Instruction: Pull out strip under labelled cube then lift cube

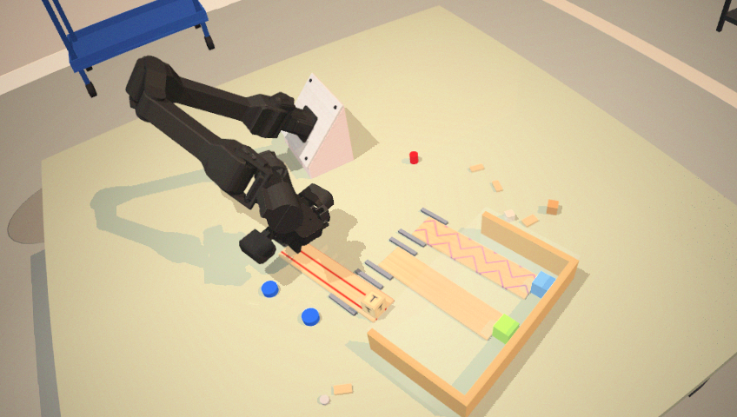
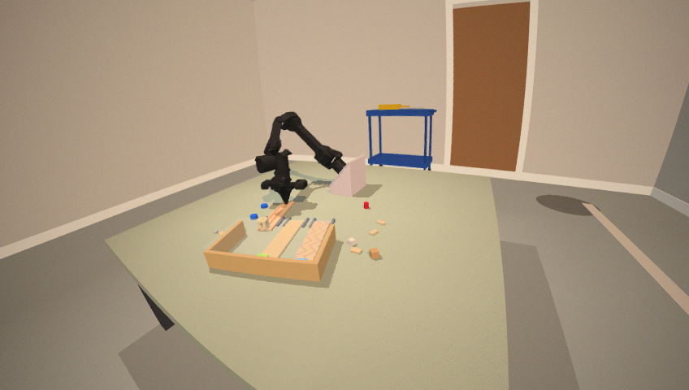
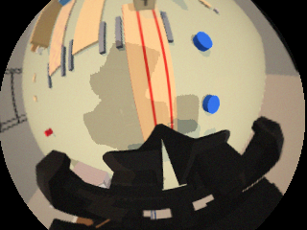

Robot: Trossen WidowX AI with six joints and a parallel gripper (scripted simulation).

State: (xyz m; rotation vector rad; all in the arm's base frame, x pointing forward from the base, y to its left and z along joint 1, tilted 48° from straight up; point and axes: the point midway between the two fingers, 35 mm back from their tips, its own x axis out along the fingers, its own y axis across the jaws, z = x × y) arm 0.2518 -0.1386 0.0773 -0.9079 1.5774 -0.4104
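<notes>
The strip is 90 mm ahead of my gripper tip and 30 mm to the left of it. Also, from my gripper tip: labelled cube (190 mm ahead, 60 mm to the left, 20 mm above).
</notes>
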